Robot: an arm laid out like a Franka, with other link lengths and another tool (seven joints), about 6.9 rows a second.
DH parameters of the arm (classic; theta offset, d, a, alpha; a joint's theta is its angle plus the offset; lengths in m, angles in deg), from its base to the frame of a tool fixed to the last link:
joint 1: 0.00 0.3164 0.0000 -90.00
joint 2: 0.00 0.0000 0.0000 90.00
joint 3: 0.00 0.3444 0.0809 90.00
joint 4: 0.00 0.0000 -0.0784 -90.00
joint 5: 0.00 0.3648 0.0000 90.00
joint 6: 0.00 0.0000 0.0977 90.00
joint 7: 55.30 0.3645 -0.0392 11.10
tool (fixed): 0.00 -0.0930 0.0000 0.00
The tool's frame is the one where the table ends.
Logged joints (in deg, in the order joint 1, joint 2, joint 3, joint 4, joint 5, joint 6, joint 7), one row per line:
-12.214, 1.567, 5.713, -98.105, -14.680, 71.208, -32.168
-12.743, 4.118, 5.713, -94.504, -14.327, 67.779, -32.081
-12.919, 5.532, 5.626, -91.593, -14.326, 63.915, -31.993
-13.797, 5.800, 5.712, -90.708, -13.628, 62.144, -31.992
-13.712, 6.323, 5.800, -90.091, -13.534, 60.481, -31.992
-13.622, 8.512, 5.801, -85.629, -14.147, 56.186, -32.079
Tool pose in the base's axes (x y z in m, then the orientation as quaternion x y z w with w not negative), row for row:
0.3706, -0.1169, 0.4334, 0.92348, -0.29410, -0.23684, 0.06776
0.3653, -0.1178, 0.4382, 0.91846, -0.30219, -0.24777, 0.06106
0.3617, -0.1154, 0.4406, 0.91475, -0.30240, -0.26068, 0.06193
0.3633, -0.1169, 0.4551, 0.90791, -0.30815, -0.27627, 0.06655
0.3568, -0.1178, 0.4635, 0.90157, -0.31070, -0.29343, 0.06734
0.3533, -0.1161, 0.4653, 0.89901, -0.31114, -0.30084, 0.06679
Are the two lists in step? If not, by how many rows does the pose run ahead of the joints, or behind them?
The pose runs 2 rows ahead of the joints: the pose in row i belongs to the joints in row i + 2.
